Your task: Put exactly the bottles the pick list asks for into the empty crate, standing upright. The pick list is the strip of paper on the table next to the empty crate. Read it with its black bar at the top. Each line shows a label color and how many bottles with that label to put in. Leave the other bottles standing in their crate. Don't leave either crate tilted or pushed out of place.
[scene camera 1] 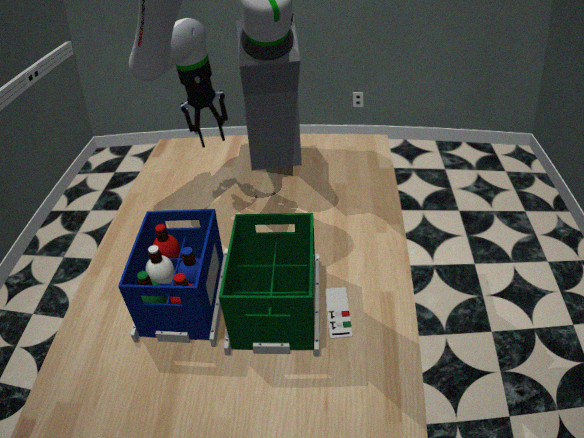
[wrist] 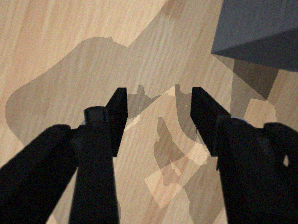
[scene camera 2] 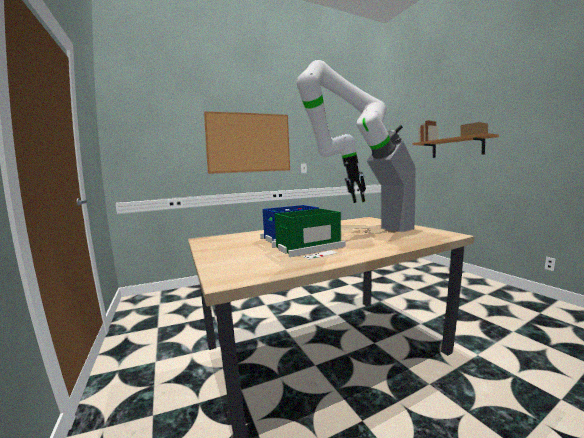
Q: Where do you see a green crate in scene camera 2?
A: At 298,229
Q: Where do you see a pick list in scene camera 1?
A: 339,321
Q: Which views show the green crate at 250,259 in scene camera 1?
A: Scene camera 1 and scene camera 2 only.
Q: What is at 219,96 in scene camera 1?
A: The gripper.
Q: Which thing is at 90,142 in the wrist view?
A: The gripper.
